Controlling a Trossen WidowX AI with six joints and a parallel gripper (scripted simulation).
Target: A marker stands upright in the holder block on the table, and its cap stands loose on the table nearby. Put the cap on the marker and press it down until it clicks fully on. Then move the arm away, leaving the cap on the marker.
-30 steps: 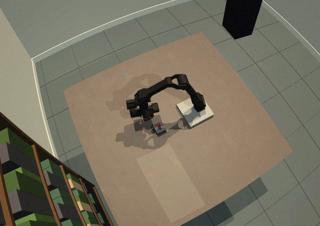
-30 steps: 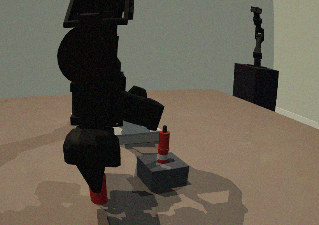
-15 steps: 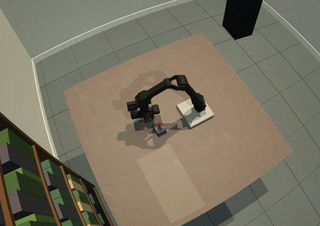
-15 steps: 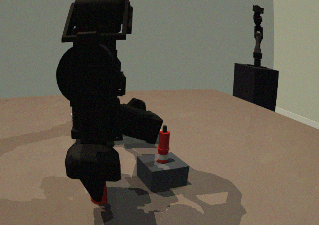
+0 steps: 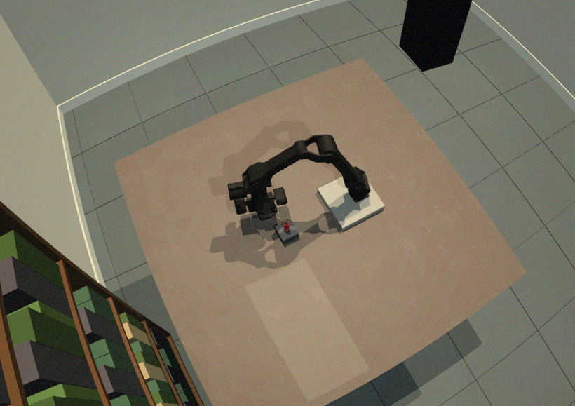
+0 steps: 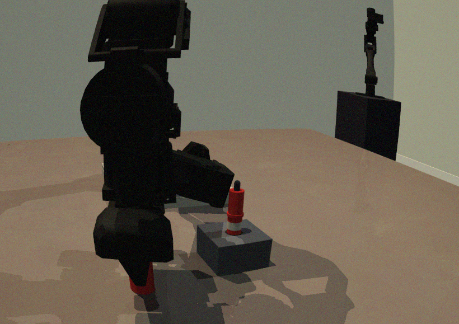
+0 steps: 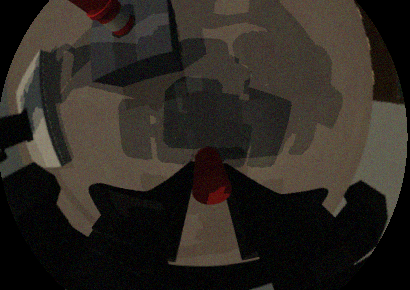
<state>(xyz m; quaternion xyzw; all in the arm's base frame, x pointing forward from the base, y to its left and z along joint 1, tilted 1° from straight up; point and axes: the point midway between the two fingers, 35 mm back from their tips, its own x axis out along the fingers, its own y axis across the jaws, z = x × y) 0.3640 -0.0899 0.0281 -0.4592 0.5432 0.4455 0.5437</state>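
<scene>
The dark grey holder block is 120 mm to the left of my gripper tip and 50 mm behind it. Also, from my gripper tip: red cap (10 mm above).
</scene>
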